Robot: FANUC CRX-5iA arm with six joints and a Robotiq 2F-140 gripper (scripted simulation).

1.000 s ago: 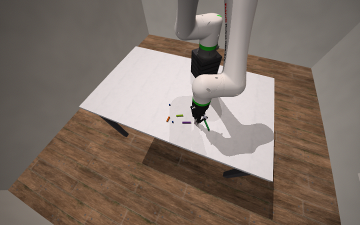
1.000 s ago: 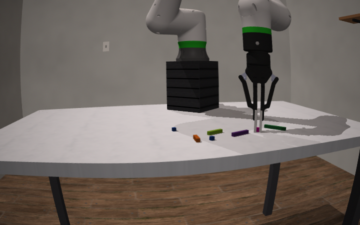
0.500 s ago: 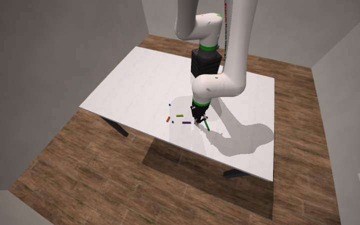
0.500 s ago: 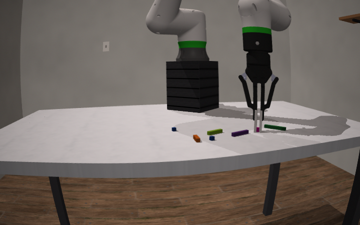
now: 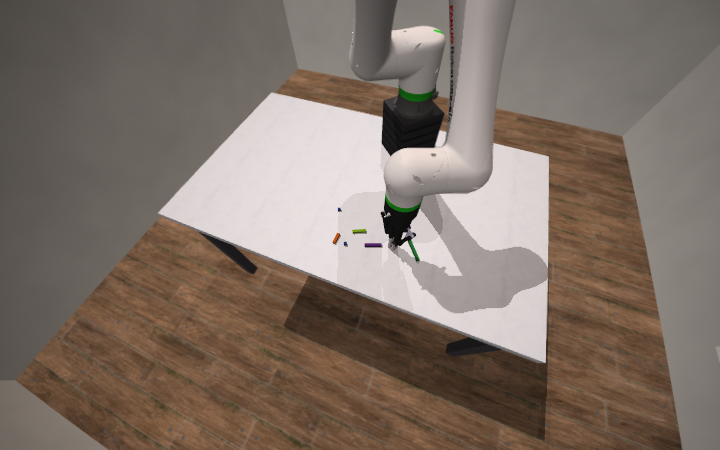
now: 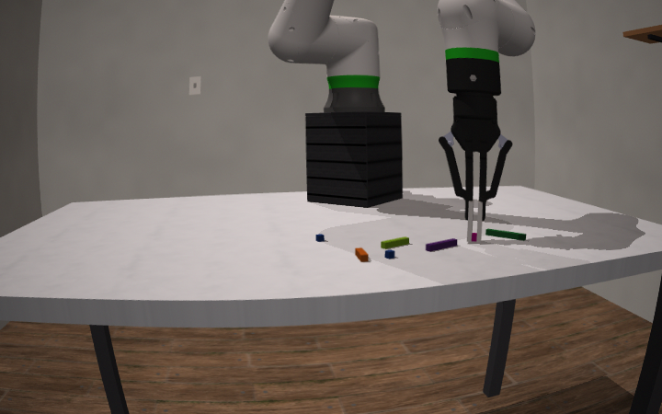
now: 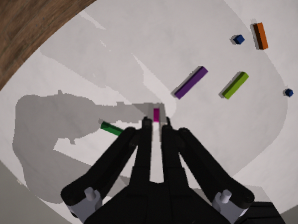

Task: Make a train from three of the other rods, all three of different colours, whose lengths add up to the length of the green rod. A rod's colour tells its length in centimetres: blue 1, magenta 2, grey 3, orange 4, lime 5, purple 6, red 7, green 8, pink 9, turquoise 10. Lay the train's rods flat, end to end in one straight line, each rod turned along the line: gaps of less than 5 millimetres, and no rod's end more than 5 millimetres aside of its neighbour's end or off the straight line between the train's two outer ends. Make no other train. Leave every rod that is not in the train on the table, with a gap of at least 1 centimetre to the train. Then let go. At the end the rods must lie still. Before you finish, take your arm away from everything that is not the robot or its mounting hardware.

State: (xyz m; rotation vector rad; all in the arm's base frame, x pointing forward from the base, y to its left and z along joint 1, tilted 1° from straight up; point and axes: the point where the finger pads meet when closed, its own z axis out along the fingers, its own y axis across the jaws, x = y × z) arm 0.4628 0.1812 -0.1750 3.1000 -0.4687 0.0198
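The purple rod lies 3 cm ahead of my hand, 6 cm to the right of it and 3 cm below it. The rest, counted from my hand: lime rod (1 cm ahead, 13 cm to the right, 3 cm below); then magenta rod (1 cm behind, 3 cm below); then green rod (3 cm behind, 7 cm to the left, 3 cm below).
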